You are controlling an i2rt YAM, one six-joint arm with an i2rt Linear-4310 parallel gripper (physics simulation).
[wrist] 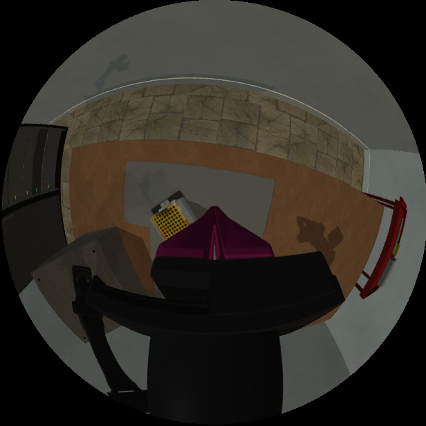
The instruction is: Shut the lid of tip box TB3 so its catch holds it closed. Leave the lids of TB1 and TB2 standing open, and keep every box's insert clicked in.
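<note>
One tip box shows left of centre in the wrist view, with a yellow insert full of dark holes seated in it. A dark piece lies along its upper-left end and a pale grey panel runs along its right side. Its label is not readable, so I cannot tell which of TB1, TB2 or TB3 it is, nor clearly how its lid stands. My gripper is shut and empty, its magenta fingers together at the tips, to the right of the box. The fingers cover the box's lower-right part. Two other boxes do not show.
The box stands on a grey mat on a brown table top. A grey wood-grained block stands at lower left. A black cabinet is at far left, and a red frame at the right edge. A stone-patterned strip runs behind.
</note>
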